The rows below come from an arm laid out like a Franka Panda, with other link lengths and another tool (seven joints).
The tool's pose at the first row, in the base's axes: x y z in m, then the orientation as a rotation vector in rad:
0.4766, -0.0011, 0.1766, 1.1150, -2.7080, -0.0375
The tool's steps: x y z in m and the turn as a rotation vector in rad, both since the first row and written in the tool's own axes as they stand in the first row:
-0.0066, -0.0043, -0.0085, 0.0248, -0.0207, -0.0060
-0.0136, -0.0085, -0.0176, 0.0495, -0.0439, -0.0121
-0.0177, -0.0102, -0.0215, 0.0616, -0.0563, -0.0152
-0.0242, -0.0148, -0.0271, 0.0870, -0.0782, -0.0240
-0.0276, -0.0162, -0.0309, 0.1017, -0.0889, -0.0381
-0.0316, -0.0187, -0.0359, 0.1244, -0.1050, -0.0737
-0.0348, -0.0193, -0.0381, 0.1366, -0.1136, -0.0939
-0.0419, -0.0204, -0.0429, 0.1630, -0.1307, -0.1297
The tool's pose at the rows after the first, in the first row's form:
0.4859, 0.0009, 0.1832, 1.1359, -2.7306, -0.0165
0.4955, 0.0033, 0.1904, 1.1577, -2.7551, 0.0032
0.5003, 0.0052, 0.1933, 1.1688, -2.7678, 0.0124
0.5091, 0.0068, 0.1971, 1.1944, -2.7895, 0.0340
0.5132, 0.0084, 0.2000, 1.2212, -2.7948, 0.0463
0.5188, 0.0097, 0.2039, 1.2821, -2.7936, 0.0636
0.5218, 0.0116, 0.2054, 1.3165, -2.7917, 0.0728
0.5285, 0.0161, 0.2086, 1.3795, -2.7900, 0.0952

